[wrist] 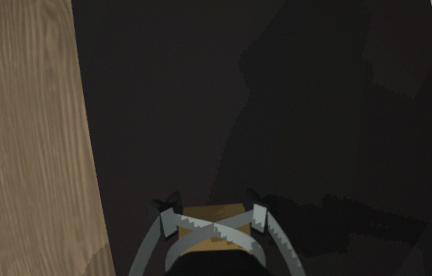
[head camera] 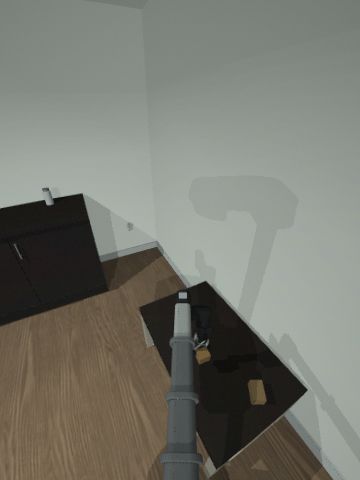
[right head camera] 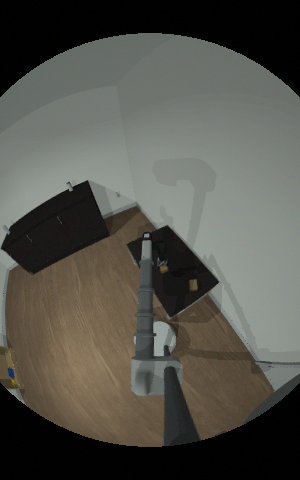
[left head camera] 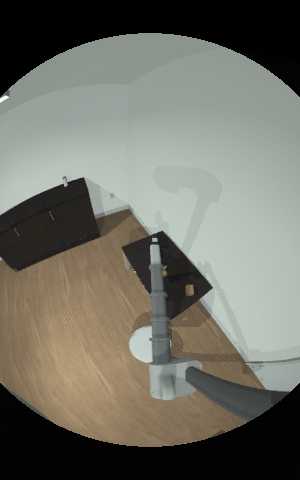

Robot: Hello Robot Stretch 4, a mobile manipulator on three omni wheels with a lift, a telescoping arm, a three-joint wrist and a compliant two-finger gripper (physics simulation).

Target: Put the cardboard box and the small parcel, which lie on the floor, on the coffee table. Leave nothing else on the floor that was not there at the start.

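Seen in the pictures: gripper, fingertip midpoint: [wrist: 213,205] [head camera: 200,352] [right head camera: 161,266]; robot's base, link origin: [right head camera: 155,338] [left head camera: 149,342].
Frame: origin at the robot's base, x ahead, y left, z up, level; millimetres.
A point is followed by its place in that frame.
My gripper [head camera: 202,346] @(x 622, y -87, z 536 mm) [wrist: 213,205] @(x 622, y -87, z 536 mm) is shut on the small parcel [head camera: 203,356] @(x 579, y -99, z 579 mm) [left head camera: 164,273] @(x 582, y -115, z 577 mm) [right head camera: 164,268] @(x 582, y -107, z 579 mm) [wrist: 214,211] @(x 620, y -89, z 551 mm), a brown block between the two fingertips. It holds the parcel over the dark coffee table [head camera: 240,340] @(x 753, y -339, z 422 mm) [left head camera: 176,252] @(x 910, y -304, z 422 mm) [right head camera: 187,255] @(x 793, y -355, z 422 mm) [wrist: 150,100] @(x 709, y 34, z 422 mm), near its left long edge. The shadows lie apart from the parcel; its exact height is hard to tell. The cardboard box [head camera: 257,392] @(x 458, y -347, z 472 mm) [left head camera: 189,289] @(x 462, y -347, z 472 mm) [right head camera: 193,285] @(x 452, y -351, z 472 mm), a longer brown block, rests on the table toward its right end. The finger straps partly cover the parcel in the wrist view.
My telescoping arm [head camera: 182,370] @(x 348, y -1, z 954 mm) reaches over the table's left edge. A wall runs close along the table's far side. A dark sideboard [head camera: 55,260] @(x 1346, y 1060, z 537 mm) [left head camera: 65,225] @(x 1301, y 1144, z 467 mm) [right head camera: 70,230] @(x 1266, y 1208, z 453 mm) with a white bottle [head camera: 48,196] @(x 1708, y 1189, z 964 mm) stands at left. An open tan container [right head camera: 7,367] shows at the far left.
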